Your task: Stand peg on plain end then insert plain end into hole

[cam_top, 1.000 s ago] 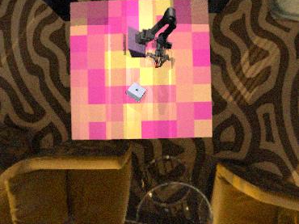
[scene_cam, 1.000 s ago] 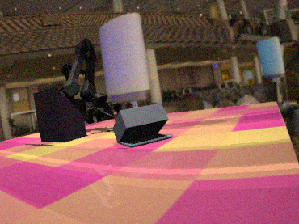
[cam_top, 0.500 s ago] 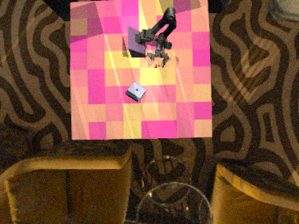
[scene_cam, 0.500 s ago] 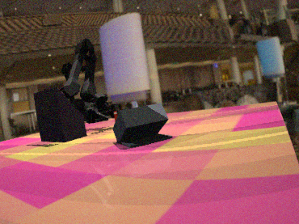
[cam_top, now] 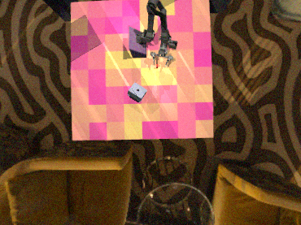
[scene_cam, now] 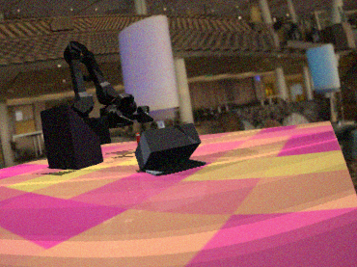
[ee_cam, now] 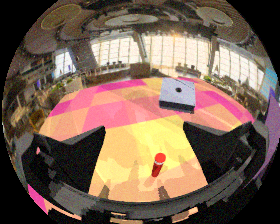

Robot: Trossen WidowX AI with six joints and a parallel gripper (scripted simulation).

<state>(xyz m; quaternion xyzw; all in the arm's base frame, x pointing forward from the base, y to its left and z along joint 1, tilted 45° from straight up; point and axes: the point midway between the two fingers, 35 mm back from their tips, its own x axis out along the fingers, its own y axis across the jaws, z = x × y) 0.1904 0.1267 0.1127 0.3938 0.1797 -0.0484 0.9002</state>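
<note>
Right now my gripper tip is 20 mm past the red peg, 10 mm to the left of it and 60 mm above it. Also, from my gripper tip: grey sloped panel 200 mm ahead, 190 mm to the right, 70 mm below.
</note>
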